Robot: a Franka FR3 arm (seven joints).
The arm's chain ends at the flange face. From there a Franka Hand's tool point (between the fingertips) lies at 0.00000 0.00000 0.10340 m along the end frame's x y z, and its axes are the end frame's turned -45 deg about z.
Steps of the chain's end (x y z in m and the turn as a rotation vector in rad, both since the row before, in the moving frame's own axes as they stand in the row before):
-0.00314 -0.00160 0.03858 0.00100 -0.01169 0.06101
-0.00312 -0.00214 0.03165 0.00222 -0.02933 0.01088
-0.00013 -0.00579 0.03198 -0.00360 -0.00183 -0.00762
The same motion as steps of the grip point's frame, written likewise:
-0.00184 -0.00430 0.03857 0.00897 -0.00756 0.06101
-0.00266 -0.00604 0.03161 0.02231 -0.01917 0.01088
0.00361 -0.00406 0.03198 -0.00125 -0.00384 -0.00762

